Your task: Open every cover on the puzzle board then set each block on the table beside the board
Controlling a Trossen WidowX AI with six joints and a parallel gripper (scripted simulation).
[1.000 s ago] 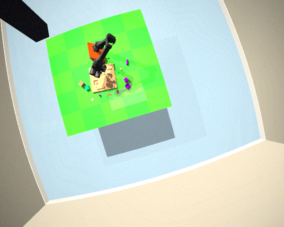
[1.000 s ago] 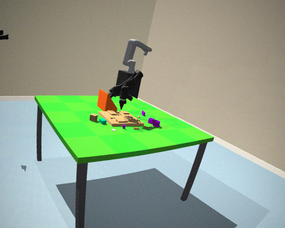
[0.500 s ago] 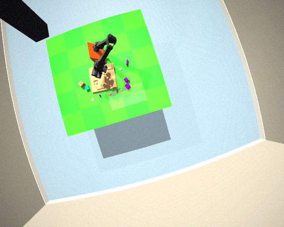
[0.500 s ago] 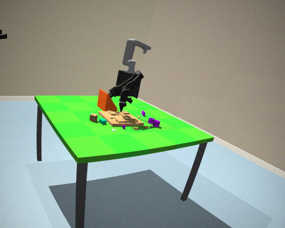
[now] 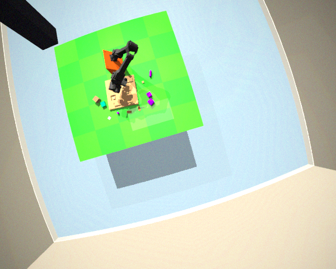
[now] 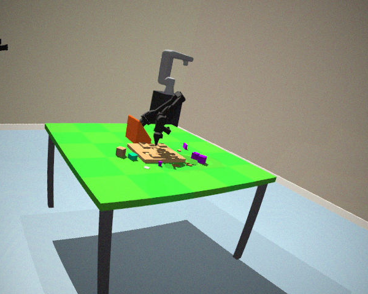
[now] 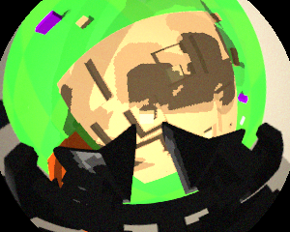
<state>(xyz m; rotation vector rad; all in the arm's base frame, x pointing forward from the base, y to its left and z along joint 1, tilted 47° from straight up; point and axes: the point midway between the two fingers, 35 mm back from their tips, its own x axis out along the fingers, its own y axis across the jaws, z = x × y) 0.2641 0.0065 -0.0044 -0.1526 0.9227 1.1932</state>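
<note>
My gripper tip is 5 cm short of the tan puzzle board, 1 cm to the left of it and 3 cm above it. From my gripper tip the other things lie so: teal block: 11 cm ahead, 23 cm to the right, 3 cm below; then purple stick: 5 cm behind, 30 cm to the left, 3 cm below; then tan cube: 4 cm ahead, 28 cm to the right, 2 cm below.
</note>
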